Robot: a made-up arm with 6 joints. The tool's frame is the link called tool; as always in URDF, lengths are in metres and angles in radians. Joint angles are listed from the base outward.
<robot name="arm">
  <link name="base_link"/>
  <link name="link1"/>
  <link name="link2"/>
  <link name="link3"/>
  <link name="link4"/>
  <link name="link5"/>
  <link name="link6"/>
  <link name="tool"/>
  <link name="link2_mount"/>
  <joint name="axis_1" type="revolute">
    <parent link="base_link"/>
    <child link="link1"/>
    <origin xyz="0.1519 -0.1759 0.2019" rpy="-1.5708 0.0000 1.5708"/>
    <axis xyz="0 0 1"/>
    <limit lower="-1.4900" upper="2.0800"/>
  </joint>
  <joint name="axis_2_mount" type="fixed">
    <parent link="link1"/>
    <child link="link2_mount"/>
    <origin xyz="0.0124 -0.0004 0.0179"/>
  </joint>
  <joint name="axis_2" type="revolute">
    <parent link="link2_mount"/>
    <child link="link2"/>
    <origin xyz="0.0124 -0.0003 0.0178" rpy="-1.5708 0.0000 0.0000"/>
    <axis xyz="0 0 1"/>
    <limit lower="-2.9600" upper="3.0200"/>
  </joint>
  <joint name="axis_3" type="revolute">
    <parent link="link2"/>
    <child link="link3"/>
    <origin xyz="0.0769 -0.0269 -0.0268" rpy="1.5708 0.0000 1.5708"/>
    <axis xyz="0 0 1"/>
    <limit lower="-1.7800" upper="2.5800"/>
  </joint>
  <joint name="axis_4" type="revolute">
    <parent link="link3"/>
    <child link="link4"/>
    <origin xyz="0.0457 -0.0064 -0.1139" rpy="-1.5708 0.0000 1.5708"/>
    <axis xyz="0 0 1"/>
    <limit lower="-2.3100" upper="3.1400"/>
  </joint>
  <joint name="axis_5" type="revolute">
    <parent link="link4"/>
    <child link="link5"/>
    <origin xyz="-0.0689 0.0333 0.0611" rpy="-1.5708 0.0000 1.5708"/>
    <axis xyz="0 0 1"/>
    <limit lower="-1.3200" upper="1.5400"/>
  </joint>
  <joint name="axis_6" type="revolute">
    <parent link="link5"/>
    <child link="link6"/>
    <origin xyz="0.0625 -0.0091 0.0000" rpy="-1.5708 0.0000 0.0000"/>
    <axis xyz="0 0 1"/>
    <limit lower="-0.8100" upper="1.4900"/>
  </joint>
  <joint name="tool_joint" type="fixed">
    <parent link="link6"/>
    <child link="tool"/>
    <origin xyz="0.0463 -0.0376 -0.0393" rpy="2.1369 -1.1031 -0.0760"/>
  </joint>
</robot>
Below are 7 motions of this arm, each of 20 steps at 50 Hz.
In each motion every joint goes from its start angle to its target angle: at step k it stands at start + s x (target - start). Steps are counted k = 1, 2, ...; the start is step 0. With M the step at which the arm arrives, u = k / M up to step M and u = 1 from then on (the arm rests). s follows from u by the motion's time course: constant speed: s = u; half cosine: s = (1 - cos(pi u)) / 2; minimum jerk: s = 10 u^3 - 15 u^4 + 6 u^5.
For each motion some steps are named. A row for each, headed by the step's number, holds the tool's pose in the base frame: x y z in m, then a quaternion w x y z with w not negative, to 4 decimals.
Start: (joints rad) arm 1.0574 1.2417 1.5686 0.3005 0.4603 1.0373
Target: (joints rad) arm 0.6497 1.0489 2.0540 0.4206 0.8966 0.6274
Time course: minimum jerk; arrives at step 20
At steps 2, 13, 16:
2: -0.0267 -0.1976 0.3068 0.4345 0.5192 0.0397 -0.7349
13: 0.0154 -0.2961 0.2403 0.3719 0.5614 0.4532 -0.5841
16: 0.0241 -0.3048 0.2124 0.3472 0.5754 0.5279 -0.5193

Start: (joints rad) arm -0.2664 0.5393 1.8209 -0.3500 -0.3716 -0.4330
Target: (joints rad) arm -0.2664 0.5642 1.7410 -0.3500 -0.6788 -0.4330
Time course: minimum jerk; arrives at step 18
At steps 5, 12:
5: 0.0994 -0.3580 0.2549 0.4709 0.0291 0.7718 -0.4264
12: 0.1083 -0.3504 0.2726 0.4432 -0.0475 0.7612 -0.4710

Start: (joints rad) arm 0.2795 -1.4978 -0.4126 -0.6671 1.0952 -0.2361
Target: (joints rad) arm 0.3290 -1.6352 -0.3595 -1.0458 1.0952 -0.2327
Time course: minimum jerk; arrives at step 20
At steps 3, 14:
3: 0.3210 -0.1369 0.2601 0.3754 0.4343 0.1640 0.8022
14: 0.3158 -0.1095 0.1979 0.3048 0.5366 0.2856 0.7332

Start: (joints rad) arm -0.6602 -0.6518 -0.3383 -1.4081 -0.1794 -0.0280
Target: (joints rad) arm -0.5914 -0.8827 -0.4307 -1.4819 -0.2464 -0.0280
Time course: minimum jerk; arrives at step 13
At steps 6, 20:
6: 0.1773 -0.2263 0.0370 0.3233 0.8871 0.2872 0.1616
20: 0.1972 -0.2161 0.0436 0.3219 0.8606 0.3331 0.2118

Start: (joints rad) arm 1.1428 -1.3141 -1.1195 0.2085 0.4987 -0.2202
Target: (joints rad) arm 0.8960 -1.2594 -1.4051 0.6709 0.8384 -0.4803
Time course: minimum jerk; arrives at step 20
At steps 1, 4, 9, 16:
1: 0.2227 -0.1726 0.3954 0.7103 -0.0196 -0.0817 0.6988
4: 0.2168 -0.1756 0.3978 0.7006 -0.0255 -0.1054 0.7053
9: 0.1783 -0.1968 0.4064 0.6383 -0.0688 -0.2493 0.7250
16: 0.1169 -0.2321 0.3970 0.5411 -0.1567 -0.4491 0.6935

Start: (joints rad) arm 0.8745 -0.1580 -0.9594 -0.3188 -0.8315 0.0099
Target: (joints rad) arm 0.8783 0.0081 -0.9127 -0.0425 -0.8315 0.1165
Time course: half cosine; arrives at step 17
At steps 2, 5, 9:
2: -0.0320 -0.2855 0.2884 0.8312 0.2521 -0.4698 -0.1578
5: -0.0404 -0.2787 0.2847 0.8191 0.2417 -0.4948 -0.1608
9: -0.0565 -0.2635 0.2758 0.7920 0.2179 -0.5457 -0.1659

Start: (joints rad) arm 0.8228 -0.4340 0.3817 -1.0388 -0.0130 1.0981
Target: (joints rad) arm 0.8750 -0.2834 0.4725 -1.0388 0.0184 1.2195
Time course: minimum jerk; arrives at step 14
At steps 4, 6, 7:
4: 0.0618 -0.3157 0.2955 0.5828 0.6506 0.2242 -0.4322
6: 0.0542 -0.3117 0.2957 0.5723 0.6607 0.2068 -0.4395
7: 0.0499 -0.3092 0.2957 0.5660 0.6667 0.1963 -0.4434

